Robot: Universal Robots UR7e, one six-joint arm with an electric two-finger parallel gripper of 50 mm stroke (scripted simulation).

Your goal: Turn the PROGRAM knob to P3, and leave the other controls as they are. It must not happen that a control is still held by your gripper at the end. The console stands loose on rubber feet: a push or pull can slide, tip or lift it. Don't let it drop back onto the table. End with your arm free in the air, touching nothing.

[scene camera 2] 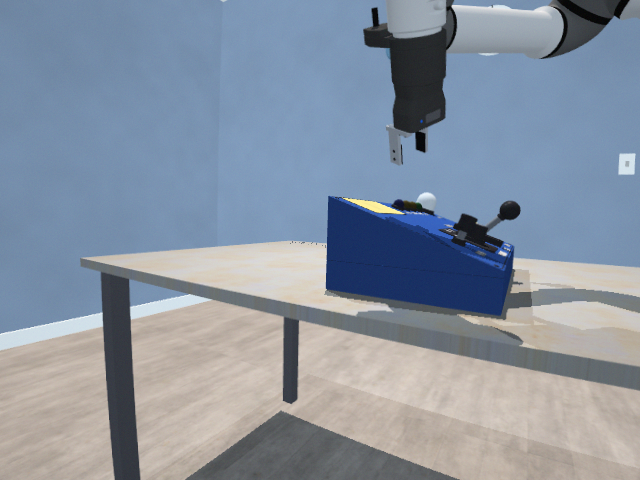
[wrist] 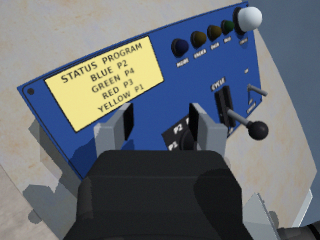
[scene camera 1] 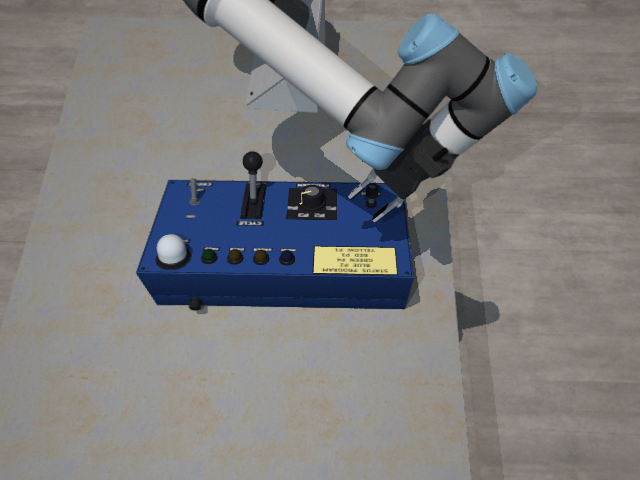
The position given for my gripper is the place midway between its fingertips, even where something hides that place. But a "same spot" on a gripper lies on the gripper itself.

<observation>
my gripper: scene camera 2; wrist 161,114; scene camera 1
same spot on my gripper: (scene camera 2: pixel 395 144) = (scene camera 1: pixel 388 205)
</observation>
